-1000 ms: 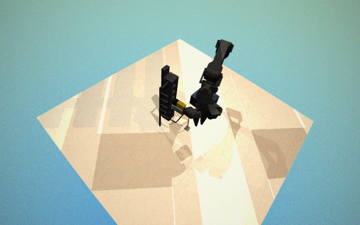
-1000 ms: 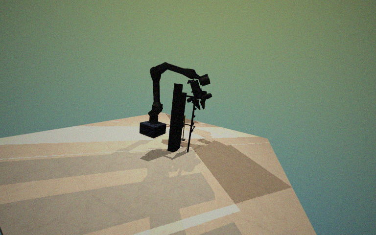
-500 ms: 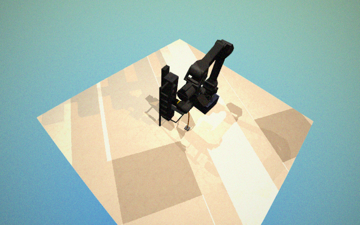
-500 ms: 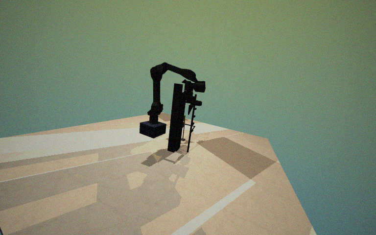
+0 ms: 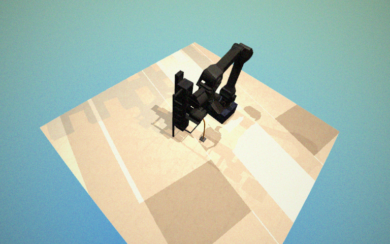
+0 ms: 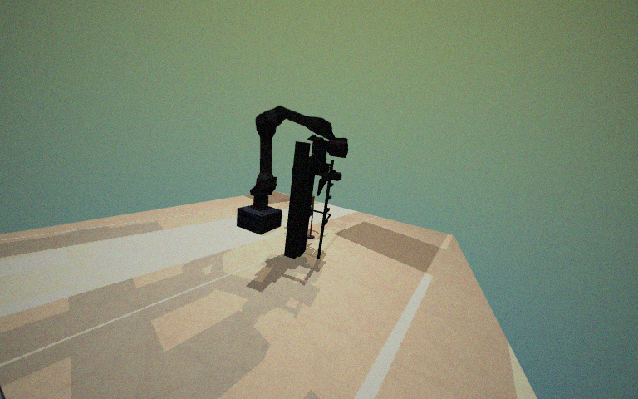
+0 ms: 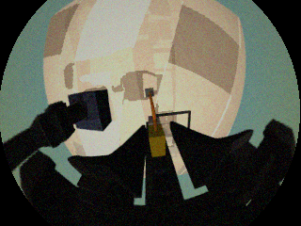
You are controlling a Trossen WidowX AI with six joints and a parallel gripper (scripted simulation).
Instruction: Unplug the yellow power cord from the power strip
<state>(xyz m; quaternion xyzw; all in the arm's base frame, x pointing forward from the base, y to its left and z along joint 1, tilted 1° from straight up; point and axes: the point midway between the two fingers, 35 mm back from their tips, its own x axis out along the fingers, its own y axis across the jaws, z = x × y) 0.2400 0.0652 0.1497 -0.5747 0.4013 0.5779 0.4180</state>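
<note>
The yellow plug is 60 mm to the right of my gripper tip, 20 mm ahead of it and 10 mm below it.
</note>
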